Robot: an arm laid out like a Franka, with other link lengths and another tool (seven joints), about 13 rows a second.
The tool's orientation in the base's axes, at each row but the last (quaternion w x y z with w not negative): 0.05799 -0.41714 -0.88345 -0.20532; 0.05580 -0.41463 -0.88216 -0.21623; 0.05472 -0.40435 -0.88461 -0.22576; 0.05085 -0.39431 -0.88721 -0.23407; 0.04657 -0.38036 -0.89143 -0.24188; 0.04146 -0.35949 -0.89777 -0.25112; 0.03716 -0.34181 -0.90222 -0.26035; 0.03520 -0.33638 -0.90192 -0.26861; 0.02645 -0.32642 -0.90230 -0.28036; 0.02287 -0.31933 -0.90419 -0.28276
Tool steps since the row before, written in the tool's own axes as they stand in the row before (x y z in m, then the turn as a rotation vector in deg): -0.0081 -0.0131 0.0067 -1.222 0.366 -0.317; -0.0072 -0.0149 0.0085 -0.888 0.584 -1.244; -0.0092 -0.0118 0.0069 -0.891 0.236 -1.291; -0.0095 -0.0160 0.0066 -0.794 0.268 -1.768; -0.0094 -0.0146 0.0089 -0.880 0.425 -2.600; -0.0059 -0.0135 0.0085 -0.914 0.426 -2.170; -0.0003 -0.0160 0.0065 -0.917 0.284 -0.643; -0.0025 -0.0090 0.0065 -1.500 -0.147 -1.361; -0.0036 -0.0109 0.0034 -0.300 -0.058 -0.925; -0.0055 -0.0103 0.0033 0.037 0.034 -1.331
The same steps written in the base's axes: -0.0043 -0.0105 -0.0124 1.045 -0.794 0.069; -0.0059 -0.0098 -0.0146 0.918 -0.832 1.069; -0.0020 -0.0100 -0.0129 0.658 -1.053 0.987; -0.0045 -0.0127 -0.0145 0.570 -1.187 1.447; -0.0027 -0.0107 -0.0161 0.657 -1.538 2.218; -0.0037 -0.0079 -0.0146 0.728 -1.352 1.835; -0.0092 -0.0071 -0.0128 0.810 -0.687 0.456; -0.0029 -0.0038 -0.0103 0.905 -1.666 0.727; -0.0033 -0.0072 -0.0090 0.075 -0.693 0.681; -0.0012 -0.0079 -0.0091 -0.195 -0.658 1.142
